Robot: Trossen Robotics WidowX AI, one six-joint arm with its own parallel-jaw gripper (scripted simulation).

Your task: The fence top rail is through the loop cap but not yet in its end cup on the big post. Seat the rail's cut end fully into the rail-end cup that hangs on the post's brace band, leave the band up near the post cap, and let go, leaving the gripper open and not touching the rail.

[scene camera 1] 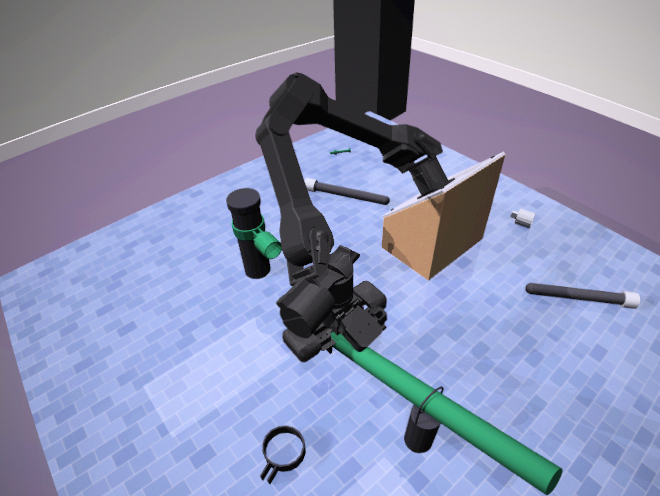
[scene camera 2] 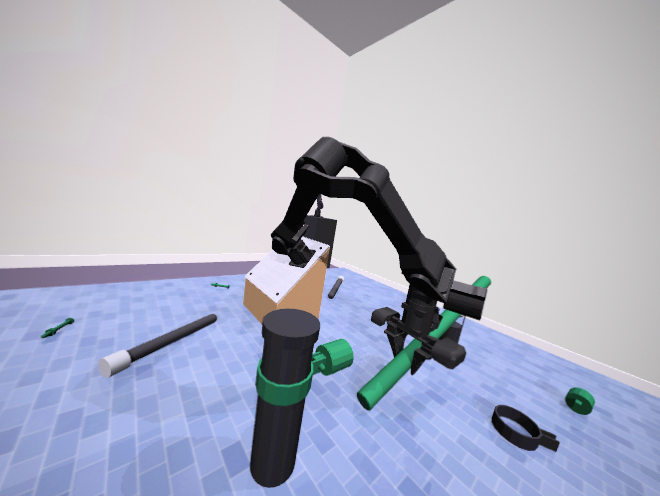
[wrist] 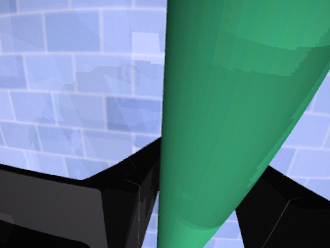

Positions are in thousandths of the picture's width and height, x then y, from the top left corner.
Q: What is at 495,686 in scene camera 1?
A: My gripper.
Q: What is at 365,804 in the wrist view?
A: My gripper.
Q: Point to a black band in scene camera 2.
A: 819,880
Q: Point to a short black post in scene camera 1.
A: At 639,866
